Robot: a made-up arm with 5 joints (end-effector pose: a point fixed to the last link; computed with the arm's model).
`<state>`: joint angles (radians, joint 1 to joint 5).
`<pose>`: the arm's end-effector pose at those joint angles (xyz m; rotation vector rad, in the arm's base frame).
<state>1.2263 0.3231 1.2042 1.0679 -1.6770</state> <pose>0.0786 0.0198 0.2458 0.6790 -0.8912 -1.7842</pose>
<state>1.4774 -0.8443 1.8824 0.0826 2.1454</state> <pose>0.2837 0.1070 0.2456 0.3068 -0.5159 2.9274</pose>
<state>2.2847 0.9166 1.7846 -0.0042 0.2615</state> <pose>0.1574 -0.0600 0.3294 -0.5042 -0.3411 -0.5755</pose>
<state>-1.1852 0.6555 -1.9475 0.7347 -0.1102</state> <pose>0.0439 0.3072 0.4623 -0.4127 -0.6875 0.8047</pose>
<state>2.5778 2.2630 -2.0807 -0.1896 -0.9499</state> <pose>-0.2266 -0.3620 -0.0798 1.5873 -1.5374 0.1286</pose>
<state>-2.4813 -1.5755 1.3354 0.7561 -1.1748</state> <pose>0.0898 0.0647 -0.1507 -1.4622 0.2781 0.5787</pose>
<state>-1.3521 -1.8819 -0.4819 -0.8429 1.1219</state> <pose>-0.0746 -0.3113 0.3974 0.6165 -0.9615 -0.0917</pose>
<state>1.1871 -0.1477 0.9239 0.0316 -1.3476</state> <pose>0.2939 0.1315 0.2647 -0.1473 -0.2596 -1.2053</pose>
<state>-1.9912 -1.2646 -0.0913 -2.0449 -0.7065</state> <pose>0.3010 -0.2444 0.0886 1.5129 1.1703 0.2421</pose>
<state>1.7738 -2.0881 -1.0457 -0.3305 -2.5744</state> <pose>-0.1350 0.1550 -0.3129 1.6178 -1.9856 -0.3816</pose>
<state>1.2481 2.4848 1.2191 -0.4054 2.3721</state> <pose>-0.0952 -0.1572 0.1154 0.8470 -0.0474 -0.1949</pose>
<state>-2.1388 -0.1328 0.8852 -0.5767 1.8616</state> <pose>0.3560 -0.1811 -0.0331 -1.5731 2.2800 -0.5852</pose>
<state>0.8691 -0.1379 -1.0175 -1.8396 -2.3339</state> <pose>0.3542 0.1117 0.0460 1.4476 0.6966 1.5707</pose>
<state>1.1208 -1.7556 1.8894 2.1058 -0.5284</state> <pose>0.2130 -0.0305 0.0448 2.4043 -0.8442 0.2697</pose>
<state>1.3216 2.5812 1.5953 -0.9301 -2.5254</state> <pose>-0.2369 -0.0296 0.0837 0.1509 -1.1125 0.9682</pose>
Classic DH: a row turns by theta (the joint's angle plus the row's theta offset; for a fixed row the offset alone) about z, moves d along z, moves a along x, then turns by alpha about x. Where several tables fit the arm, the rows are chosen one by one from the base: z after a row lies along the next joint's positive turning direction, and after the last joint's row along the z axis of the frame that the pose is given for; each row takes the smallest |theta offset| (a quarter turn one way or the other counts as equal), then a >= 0, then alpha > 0; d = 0 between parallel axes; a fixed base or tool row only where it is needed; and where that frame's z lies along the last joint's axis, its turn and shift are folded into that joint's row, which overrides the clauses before.
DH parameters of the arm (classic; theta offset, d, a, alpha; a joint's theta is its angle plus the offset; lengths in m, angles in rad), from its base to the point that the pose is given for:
base (fixed): -1.5708 0.0801 0 1.5708
joint 1: 1.5708 -0.0766 0.0644 -1.5708
joint 2: 0 0.143 -0.0541 -1.5708
joint 3: 0 0.1125 0.1041 -1.5708
joint 4: -1.5708 0.0013 0.1123 -1.5708
joint 5: 0.1269 0 0.0434 0
tool (fixed): -0.1269 0.1922 0 0

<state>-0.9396 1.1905 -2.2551 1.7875 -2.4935</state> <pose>-0.0687 0.0755 0.3633 1.1253 -0.1103 -0.2981</pose>
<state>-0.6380 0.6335 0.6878 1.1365 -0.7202</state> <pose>0.1815 -0.1868 0.1985 1.1588 0.0928 -1.3308</pose>
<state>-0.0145 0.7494 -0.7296 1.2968 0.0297</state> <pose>0.1700 0.3476 0.2948 -0.3793 -0.5222 0.6550</pose>
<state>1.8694 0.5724 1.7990 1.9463 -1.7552</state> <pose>-0.0825 0.0075 0.0560 1.3499 -2.0048 -1.2472</pose>
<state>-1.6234 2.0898 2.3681 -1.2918 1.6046</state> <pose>-0.1416 0.1825 0.1641 -1.8593 0.0936 1.1050</pose>
